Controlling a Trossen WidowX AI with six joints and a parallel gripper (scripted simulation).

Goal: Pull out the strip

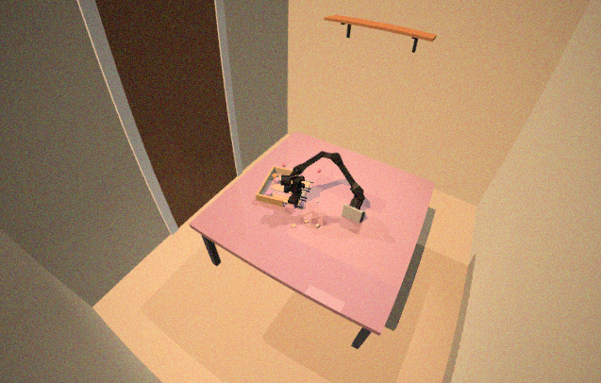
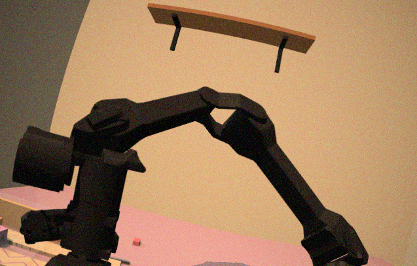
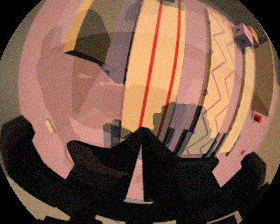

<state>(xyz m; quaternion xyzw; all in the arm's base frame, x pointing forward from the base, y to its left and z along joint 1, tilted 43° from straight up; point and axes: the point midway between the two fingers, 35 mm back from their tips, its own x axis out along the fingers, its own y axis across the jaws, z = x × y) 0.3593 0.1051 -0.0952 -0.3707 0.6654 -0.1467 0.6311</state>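
Now: the blue-striped strip 11 cm ahead of my gripper tip and 6 cm to the right of it.
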